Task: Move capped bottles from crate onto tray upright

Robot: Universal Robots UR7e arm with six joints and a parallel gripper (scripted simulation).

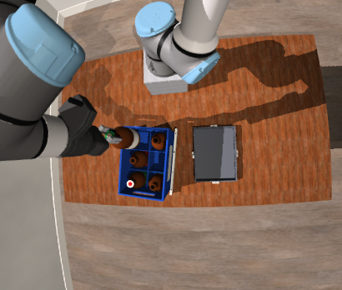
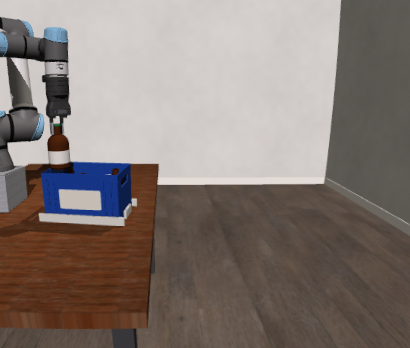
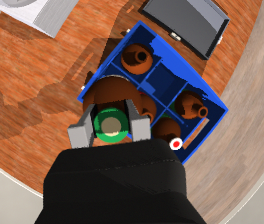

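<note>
Right now the green-capped bottle is 60 mm below my hand. The rest, counted from my hand: brown bottle: 190 mm ahead, 60 mm to the left, 230 mm below; then blue crate: 90 mm ahead, 30 mm to the left, 240 mm below; then red-capped bottle: 170 mm ahead, 30 mm to the right, 230 mm below.
</note>
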